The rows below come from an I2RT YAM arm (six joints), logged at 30 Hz.
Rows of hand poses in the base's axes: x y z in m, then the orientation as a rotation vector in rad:
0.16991 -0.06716 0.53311 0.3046 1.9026 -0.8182
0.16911 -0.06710 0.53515 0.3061 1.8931 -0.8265
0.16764 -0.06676 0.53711 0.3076 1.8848 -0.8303
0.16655 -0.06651 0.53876 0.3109 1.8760 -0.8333
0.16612 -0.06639 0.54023 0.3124 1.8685 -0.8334
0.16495 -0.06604 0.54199 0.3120 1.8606 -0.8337
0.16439 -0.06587 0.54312 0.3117 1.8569 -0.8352
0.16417 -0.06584 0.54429 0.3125 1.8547 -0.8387
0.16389 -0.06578 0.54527 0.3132 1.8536 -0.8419
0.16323 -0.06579 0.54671 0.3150 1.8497 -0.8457
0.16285 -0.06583 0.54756 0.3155 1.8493 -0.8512
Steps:
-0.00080 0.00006 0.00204 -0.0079 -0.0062 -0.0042
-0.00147 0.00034 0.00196 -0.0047 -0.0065 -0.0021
-0.00109 0.00025 0.00165 -0.0036 -0.0076 -0.0029
-0.00043 0.00012 0.00147 -0.0021 -0.0070 -0.0003
-0.00117 0.00035 0.00176 -0.0033 -0.0069 0.0009
-0.00056 0.00017 0.00113 -0.0024 -0.0028 -0.0002
-0.00022 0.00003 0.00117 -0.0026 -0.0010 -0.0022
-0.00028 0.00006 0.00098 -0.0020 -0.0001 -0.0020
-0.00066 -0.00001 0.00144 -0.0030 -0.0026 -0.0028
-0.00038 -0.00004 0.00085 -0.0033 0.0013 -0.0032

